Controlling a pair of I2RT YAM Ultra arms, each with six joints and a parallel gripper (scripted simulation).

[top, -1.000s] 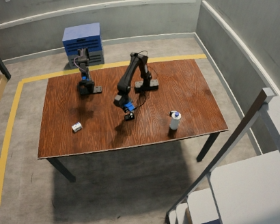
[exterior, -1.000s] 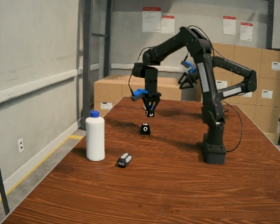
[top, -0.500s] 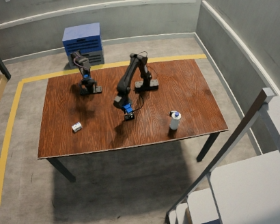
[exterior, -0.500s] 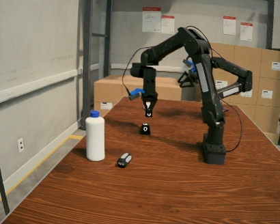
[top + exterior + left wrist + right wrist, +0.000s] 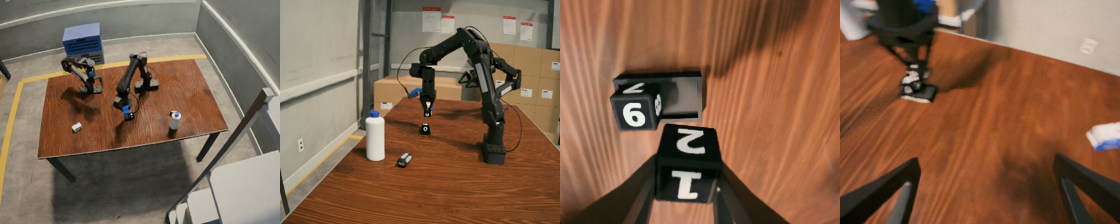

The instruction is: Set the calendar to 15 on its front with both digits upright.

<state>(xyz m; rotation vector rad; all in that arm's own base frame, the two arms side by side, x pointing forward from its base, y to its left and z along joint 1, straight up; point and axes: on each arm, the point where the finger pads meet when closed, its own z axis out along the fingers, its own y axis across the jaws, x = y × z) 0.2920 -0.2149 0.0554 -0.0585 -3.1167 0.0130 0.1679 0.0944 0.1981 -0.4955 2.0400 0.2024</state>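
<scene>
My left gripper is now 9 cm above the black calendar tray and 3 cm to the right of it. Also, from my left hand: white bottle 36 cm to the left, 11 cm ahead, 1 cm below.
</scene>
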